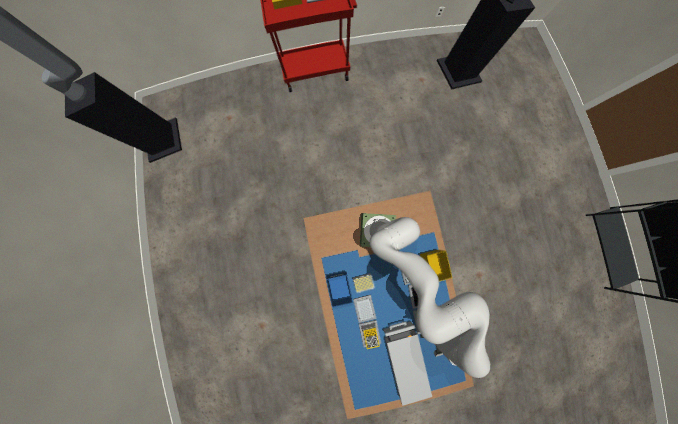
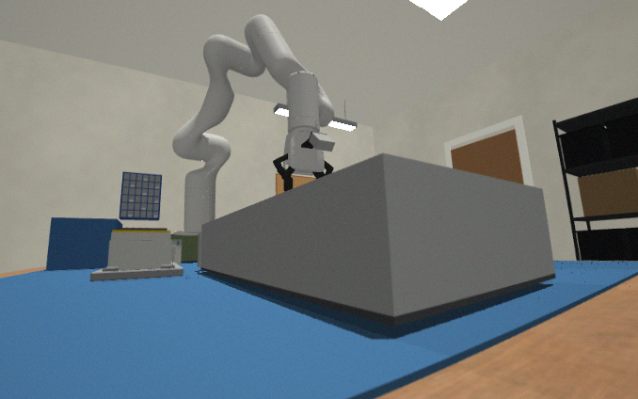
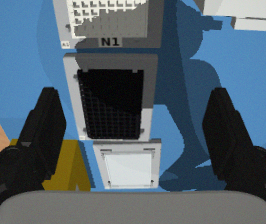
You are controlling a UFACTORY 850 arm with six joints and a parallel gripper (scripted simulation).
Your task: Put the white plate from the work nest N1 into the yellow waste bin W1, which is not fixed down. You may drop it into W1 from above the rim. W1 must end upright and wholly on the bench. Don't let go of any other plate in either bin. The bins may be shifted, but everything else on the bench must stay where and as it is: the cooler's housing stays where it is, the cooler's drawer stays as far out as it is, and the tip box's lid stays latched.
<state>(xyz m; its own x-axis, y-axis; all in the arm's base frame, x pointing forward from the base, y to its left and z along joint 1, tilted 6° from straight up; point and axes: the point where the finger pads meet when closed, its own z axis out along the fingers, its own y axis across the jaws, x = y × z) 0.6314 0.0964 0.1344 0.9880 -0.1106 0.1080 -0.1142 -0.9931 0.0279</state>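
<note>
My hand is 160 mm above the white plate, 40 mm short of it and 20 mm to the right of it. The rest, counted from my hand: blue bin: 440 mm to the right, 370 mm behind, 140 mm below; then yellow waste bin W1: 300 mm behind, 200 mm to the left, 140 mm below; then black plate: 160 mm below, 140 mm behind, 50 mm to the left.
</note>
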